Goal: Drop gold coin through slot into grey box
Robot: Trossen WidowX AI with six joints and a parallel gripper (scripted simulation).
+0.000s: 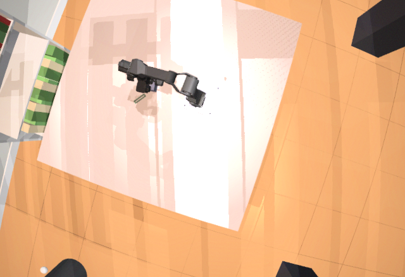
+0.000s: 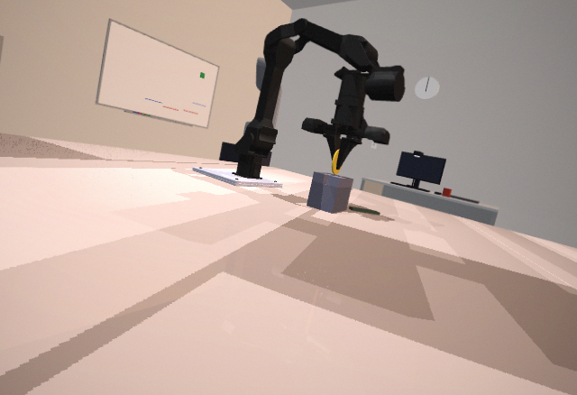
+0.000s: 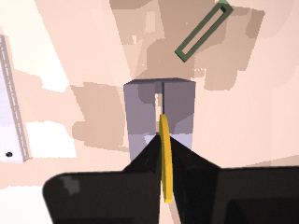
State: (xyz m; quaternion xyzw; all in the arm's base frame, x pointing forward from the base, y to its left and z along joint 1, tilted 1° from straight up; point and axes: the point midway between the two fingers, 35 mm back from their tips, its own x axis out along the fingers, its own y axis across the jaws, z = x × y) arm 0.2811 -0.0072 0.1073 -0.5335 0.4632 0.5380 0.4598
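Now: the gold coin right at my gripper tip.
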